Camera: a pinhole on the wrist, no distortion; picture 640 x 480 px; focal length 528.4 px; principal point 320.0 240.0 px. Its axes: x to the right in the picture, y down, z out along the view. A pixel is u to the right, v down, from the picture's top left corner.
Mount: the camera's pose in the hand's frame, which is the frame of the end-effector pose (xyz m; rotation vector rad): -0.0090 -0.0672 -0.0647 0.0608 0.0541 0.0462
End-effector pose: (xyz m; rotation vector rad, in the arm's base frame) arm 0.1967 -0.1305 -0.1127 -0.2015 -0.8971 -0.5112
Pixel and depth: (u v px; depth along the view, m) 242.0 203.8 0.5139
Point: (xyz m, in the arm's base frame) -0.2119 -0.0611 0.1147
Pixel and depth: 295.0 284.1 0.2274
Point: 0.0476 -0.1201 -0.0210
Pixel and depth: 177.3 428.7 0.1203
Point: 0.1199 -0.1242 -0.1063
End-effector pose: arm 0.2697 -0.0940 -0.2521 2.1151 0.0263 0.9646
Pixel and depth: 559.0 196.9 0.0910
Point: 0.3336 -0.0439 -0.2902
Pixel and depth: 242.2 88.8 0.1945
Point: 0.3731 -0.0923 -0.4086
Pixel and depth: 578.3 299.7 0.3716
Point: 0.6087 -0.2022 -0.2761
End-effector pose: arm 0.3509 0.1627 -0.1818 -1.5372 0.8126 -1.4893
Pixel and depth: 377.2 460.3 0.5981
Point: 0.9108 0.0936 -0.2550
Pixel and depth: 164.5 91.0 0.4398
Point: 0.6898 0.4044 -0.0168
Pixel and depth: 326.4 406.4 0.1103
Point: 0.3938 0.1888 -0.1465
